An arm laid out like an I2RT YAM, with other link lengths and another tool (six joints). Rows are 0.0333 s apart.
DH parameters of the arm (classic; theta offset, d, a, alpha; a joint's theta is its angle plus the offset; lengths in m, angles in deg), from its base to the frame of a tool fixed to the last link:
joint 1: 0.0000 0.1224 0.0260 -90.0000
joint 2: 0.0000 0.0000 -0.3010 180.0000
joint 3: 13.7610 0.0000 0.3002 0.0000
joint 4: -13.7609 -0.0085 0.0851 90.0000
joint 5: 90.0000 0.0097 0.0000 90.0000
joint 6: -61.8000 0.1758 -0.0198 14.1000
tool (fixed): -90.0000 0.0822 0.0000 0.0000
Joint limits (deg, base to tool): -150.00..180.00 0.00..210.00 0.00..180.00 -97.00..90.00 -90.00..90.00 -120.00..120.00
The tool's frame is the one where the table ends.
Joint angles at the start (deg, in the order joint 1, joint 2, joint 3, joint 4, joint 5, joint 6):
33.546 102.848 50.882 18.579 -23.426 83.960
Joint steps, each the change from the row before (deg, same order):
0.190 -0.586 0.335 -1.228 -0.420 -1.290
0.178 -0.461 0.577 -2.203 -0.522 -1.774
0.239 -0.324 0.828 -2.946 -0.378 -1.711
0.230 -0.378 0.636 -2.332 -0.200 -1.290
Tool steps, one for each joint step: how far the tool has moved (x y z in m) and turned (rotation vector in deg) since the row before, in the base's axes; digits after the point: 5 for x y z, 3 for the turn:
-0.00427 0.00221 0.00341 -0.510 -0.592 1.193
-0.00605 0.00156 -0.00012 -1.113 -0.215 1.521
-0.00683 0.00101 -0.00264 -1.470 0.314 1.455
-0.00554 0.00066 -0.00099 -1.106 0.185 1.099

